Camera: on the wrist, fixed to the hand. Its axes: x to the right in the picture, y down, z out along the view.
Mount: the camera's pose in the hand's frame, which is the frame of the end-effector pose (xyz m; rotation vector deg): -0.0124 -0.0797 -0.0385 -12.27 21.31 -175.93
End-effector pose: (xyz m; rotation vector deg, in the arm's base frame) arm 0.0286 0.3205 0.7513 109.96 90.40 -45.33
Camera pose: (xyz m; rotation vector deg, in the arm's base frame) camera -0.0475 0.3540 0.7842 82.89 -116.32 21.53
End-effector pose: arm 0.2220 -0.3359 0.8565 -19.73 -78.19 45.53
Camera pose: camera 0.2828 -0.3916 0.8910 73.08 -15.27 -105.47
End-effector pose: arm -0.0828 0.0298 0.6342 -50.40 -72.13 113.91
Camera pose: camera -0.0330 0.0680 0.6979 43.66 -43.78 -44.95
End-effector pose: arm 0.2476 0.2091 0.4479 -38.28 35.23 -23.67
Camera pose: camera 0.2008 0.1415 0.4830 52.72 30.20 140.15
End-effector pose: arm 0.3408 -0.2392 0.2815 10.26 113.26 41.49
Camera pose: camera 0.3283 -0.3249 0.2594 -139.14 20.40 -66.15
